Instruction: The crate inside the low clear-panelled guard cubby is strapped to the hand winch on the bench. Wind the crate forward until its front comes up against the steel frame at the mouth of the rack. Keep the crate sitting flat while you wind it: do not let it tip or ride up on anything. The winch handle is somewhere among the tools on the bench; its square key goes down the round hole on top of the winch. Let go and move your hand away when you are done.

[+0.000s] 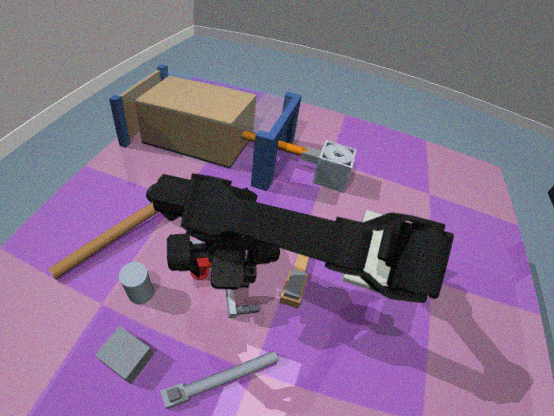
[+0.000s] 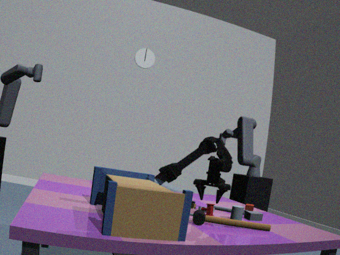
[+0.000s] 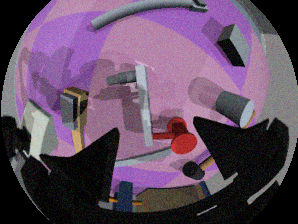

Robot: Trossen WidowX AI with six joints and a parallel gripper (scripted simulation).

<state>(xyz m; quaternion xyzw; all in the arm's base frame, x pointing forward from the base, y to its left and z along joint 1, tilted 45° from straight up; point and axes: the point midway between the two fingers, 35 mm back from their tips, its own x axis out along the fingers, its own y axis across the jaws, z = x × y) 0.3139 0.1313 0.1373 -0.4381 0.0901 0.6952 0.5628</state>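
Now: the grey crank handle 40 mm below my gripper tip and 10 mm to the right of it. Round my gripper tip: wooden-handled brush 130 mm behind, 90 mm to the right, 40 mm below; then flat grey bar 130 mm to the right, 60 mm below, 40 mm ahead; then red knob 50 mm ahead, 30 mm below, 20 mm to the right.
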